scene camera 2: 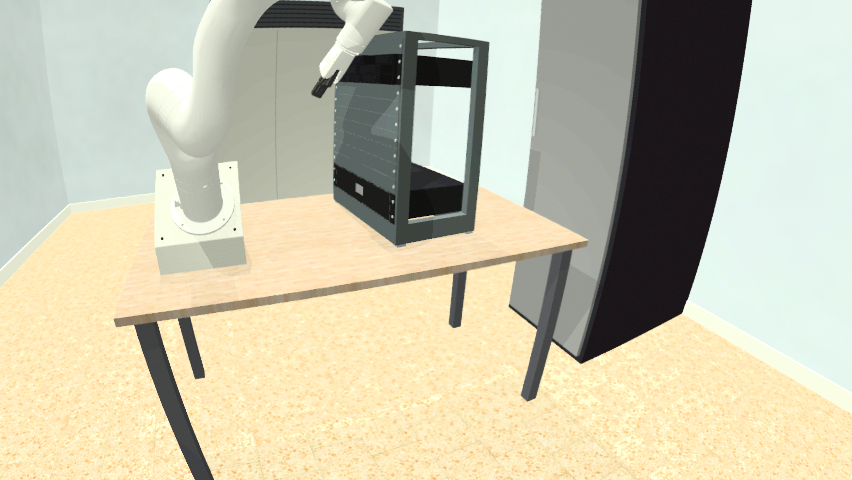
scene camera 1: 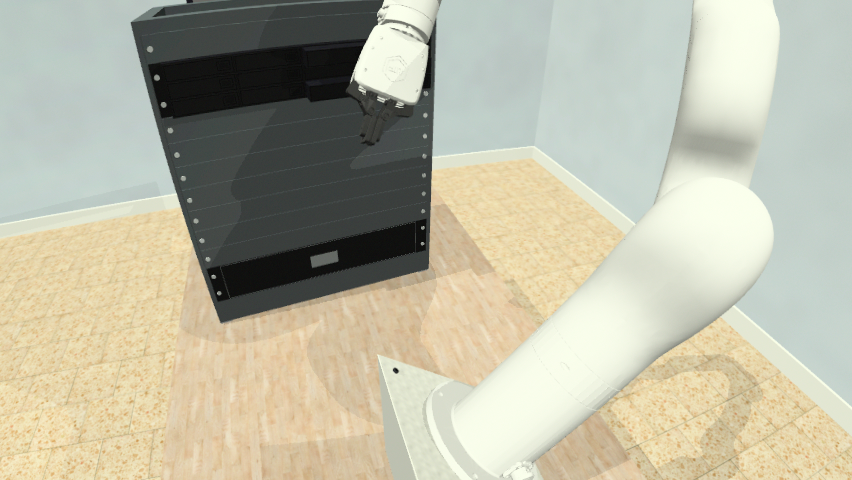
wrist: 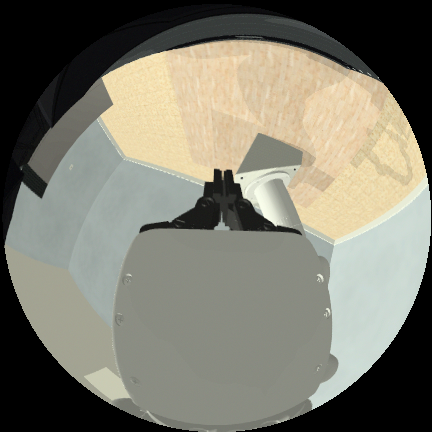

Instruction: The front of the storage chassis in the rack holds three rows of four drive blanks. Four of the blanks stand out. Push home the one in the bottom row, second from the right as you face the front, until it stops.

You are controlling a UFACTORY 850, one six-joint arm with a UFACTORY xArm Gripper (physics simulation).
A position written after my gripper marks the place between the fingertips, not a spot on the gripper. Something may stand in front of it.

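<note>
You'd see my gripper point(scene camera 1: 367, 143) here, and it's the same gripper point(scene camera 2: 315, 95) and gripper point(wrist: 221, 182). There's also a rack point(scene camera 1: 283, 204), and that's the rack point(scene camera 2: 373, 177) too.
</note>
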